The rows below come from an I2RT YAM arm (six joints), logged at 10 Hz.
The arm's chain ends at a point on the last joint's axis. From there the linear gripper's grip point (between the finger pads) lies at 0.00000 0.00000 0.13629 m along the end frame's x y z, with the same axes.
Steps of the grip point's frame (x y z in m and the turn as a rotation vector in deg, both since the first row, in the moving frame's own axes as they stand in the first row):
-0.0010 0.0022 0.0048 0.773 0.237 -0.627
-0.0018 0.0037 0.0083 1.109 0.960 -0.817
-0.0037 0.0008 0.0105 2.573 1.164 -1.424
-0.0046 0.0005 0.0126 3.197 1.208 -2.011
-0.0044 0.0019 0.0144 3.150 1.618 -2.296
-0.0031 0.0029 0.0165 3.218 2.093 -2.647
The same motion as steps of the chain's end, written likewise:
-0.0016 0.0040 0.0048 0.773 0.237 -0.627
-0.0041 0.0064 0.0083 1.109 0.960 -0.817
-0.0064 0.0070 0.0107 2.573 1.164 -1.424
-0.0073 0.0081 0.0128 3.197 1.208 -2.011
-0.0081 0.0095 0.0147 3.150 1.618 -2.296
-0.0079 0.0107 0.0168 3.218 2.093 -2.647

